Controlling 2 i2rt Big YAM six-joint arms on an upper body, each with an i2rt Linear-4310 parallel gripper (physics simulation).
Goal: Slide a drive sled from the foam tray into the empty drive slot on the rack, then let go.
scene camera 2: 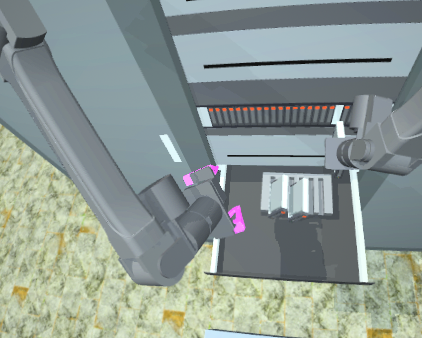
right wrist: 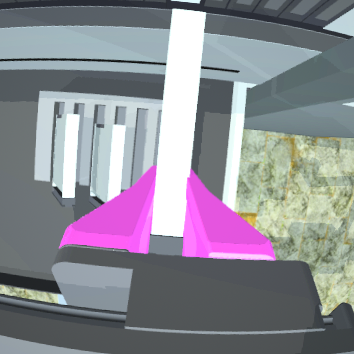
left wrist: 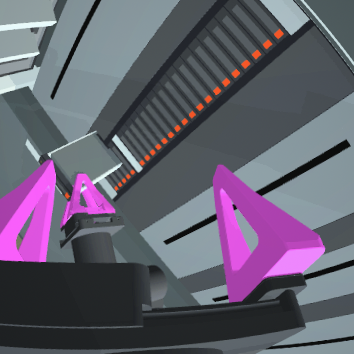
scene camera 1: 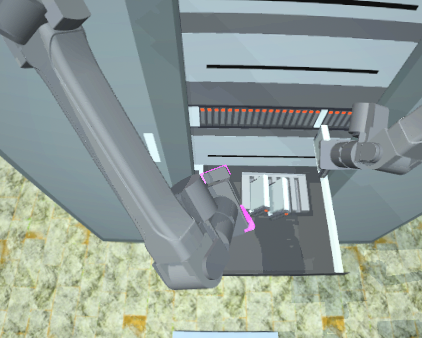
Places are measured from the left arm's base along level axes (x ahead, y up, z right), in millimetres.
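Where they show: left gripper, fingertip midpoint: (scene camera 2: 226, 187) (left wrist: 136, 169) (scene camera 1: 230, 187); right gripper, fingertip midpoint: (right wrist: 170, 175) (left wrist: 79, 176) (scene camera 1: 326, 154).
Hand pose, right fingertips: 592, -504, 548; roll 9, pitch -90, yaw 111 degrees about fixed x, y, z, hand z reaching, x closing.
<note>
Things, the pixels of their top centre, and the offset from my right fingertips, as dx, dy, dz. "*": a spot on its surface instead.
- pale drive sled, top centre: (right wrist: 176, 137) (left wrist: 97, 181) (scene camera 2: 342, 141) (scene camera 1: 328, 143) +21, +23, +1
- rack's drive row, surface spot: (left wrist: 200, 95) * +109, +29, -189
- pale strip, surface spot: (left wrist: 127, 154) (scene camera 2: 341, 111) (scene camera 1: 323, 116) * +119, +8, +11
- dark pulled-out drawer with white side rails, surface spot: (scene camera 2: 361, 225) (scene camera 1: 334, 220) * -89, -265, +105
My right gripper (left wrist: 79, 176) (right wrist: 170, 175) is shut on a pale drive sled (scene camera 1: 325, 134) (scene camera 2: 340, 130) (left wrist: 86, 157) (right wrist: 179, 120), held upright in front of the rack, below the drive row's right part. My left gripper (scene camera 1: 232, 196) (scene camera 2: 220, 197) (left wrist: 136, 169) is open and empty, left of the foam tray. Two more sleds (scene camera 1: 266, 192) (scene camera 2: 285, 192) (right wrist: 71, 155) stand in the foam tray (scene camera 1: 306, 189) (scene camera 2: 328, 192) (right wrist: 44, 140). The rack's drive row (scene camera 1: 260, 117) (scene camera 2: 270, 116) (left wrist: 200, 95) has orange-tipped drives and a pale strip (scene camera 1: 321, 118) (scene camera 2: 338, 114) (left wrist: 127, 154). I cannot tell which slot is empty.
The foam tray lies in a dark pulled-out drawer with white side rails (scene camera 1: 332, 225) (scene camera 2: 361, 225). Pale rack panels (scene camera 1: 300, 52) (scene camera 2: 300, 50) with black slits lie above the drive row. Rack side walls stand at both sides. The left arm (scene camera 1: 115, 140) (scene camera 2: 75, 135) crosses the picture's left side.
</note>
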